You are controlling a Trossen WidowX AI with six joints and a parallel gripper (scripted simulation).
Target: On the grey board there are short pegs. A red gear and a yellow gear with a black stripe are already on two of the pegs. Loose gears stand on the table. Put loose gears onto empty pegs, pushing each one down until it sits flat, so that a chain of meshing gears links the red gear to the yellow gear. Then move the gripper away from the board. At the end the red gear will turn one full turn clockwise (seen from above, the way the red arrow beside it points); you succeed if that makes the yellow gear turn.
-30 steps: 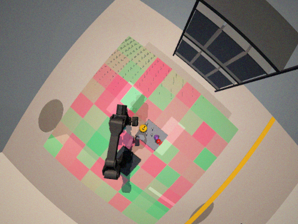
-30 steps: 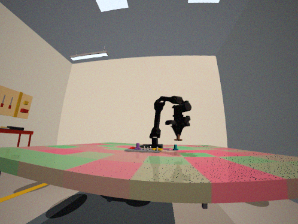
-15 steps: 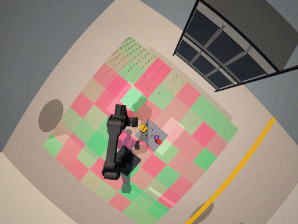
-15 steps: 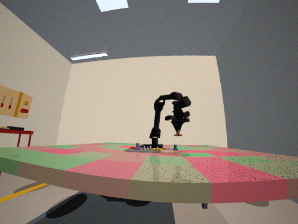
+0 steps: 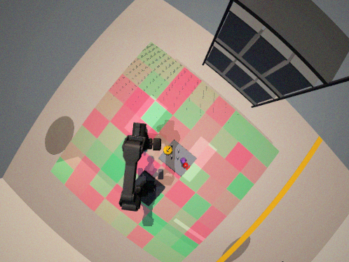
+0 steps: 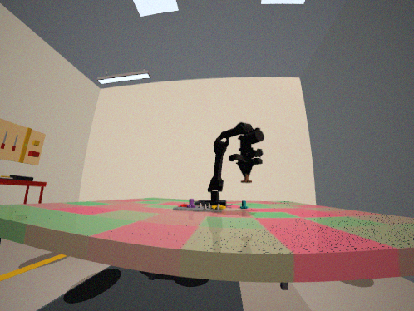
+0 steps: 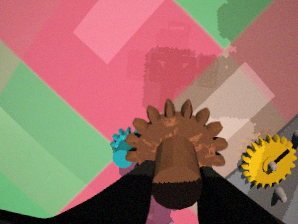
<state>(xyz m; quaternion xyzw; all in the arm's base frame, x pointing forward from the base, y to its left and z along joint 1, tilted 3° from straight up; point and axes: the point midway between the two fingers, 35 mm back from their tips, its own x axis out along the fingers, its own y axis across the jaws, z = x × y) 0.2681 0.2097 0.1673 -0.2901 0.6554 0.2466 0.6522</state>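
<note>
My gripper tip is now 260 mm to the left of the purple gear, 130 mm above it and 70 mm short of it. The rest, counted from my gripper tip: yellow gear 140 mm below, 130 mm to the right, 40 mm ahead; then brown gear 10 mm below; then teal gear 140 mm below, 80 mm behind, 10 mm to the right.
</note>
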